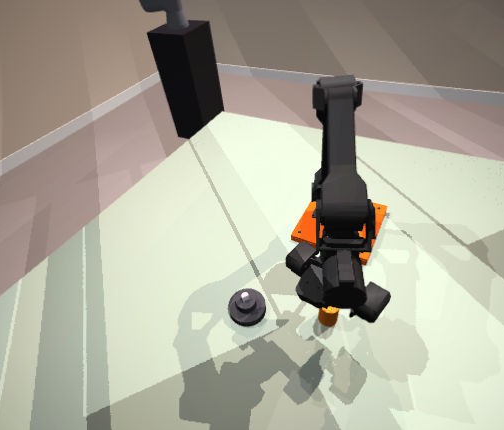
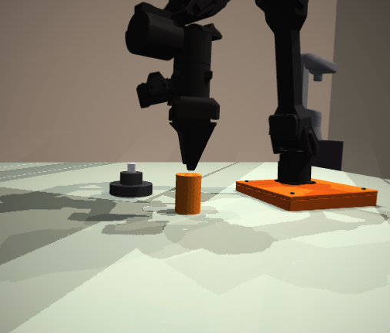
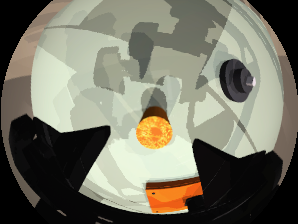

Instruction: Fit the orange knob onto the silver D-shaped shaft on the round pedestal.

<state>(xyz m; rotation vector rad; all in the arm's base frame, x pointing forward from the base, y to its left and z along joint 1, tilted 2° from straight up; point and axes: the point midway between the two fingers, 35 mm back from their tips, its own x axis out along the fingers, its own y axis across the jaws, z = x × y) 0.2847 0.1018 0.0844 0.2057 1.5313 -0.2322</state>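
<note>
Now: the orange knob 30 mm below my gripper tip. From my gripper tip the other things lie so: round pedestal: 50 mm ahead, 170 mm to the right, 40 mm below.
</note>
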